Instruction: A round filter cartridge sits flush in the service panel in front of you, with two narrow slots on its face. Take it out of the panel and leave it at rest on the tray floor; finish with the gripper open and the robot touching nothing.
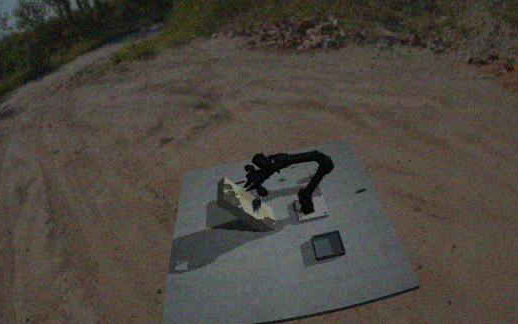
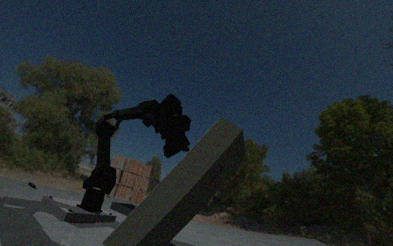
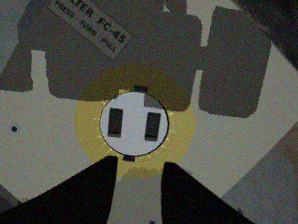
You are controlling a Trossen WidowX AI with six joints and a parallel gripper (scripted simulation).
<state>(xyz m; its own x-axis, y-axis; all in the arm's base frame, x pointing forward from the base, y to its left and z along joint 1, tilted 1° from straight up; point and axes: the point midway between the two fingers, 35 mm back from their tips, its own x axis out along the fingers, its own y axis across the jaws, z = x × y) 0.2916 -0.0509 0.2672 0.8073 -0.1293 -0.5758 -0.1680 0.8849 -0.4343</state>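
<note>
The round grey filter cartridge is 60 mm ahead of my gripper tip, 50 mm below it and 10 mm to the right of it. Also, from my gripper tip: small pale block (370 mm to the right, 260 mm below, 80 mm behind); then grey tray (340 mm to the left, 330 mm behind, 260 mm below); then service panel (120 mm below, 10 mm ahead).
</note>
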